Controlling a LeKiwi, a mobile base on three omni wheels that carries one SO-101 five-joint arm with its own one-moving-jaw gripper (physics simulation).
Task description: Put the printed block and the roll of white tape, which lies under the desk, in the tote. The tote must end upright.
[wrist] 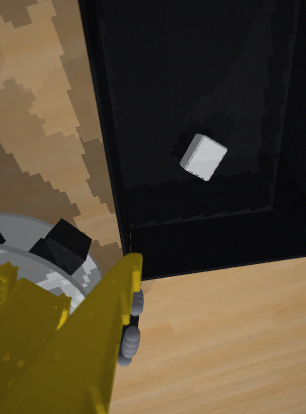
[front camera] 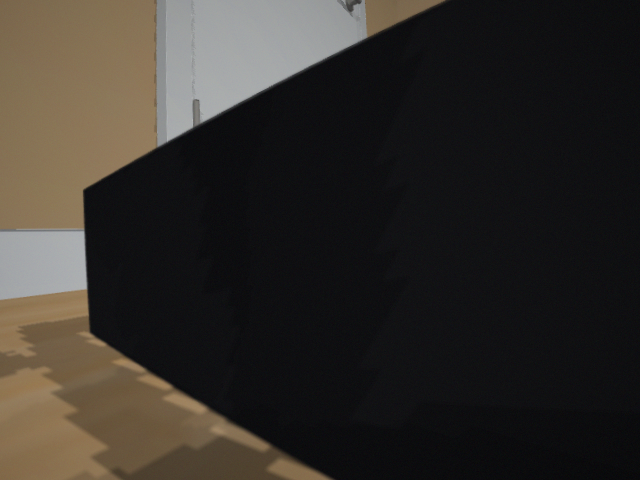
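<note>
The black tote stands upright on the floor, very close in the front view, and its open inside shows in the wrist view. The printed block, pale grey-white, lies on the tote's inner floor, tilted in the picture, towards the near end. My gripper is open and empty. One yellow jaw shows at the lower left of the wrist view, its tip over the tote's near left corner; the other jaw is out of the picture. The roll of white tape does not show in either view.
Wooden floor runs along the tote's left side and near end. Part of my round grey base shows at the lower left of the wrist view, close to the tote's corner. A white door and a tan wall stand behind the tote.
</note>
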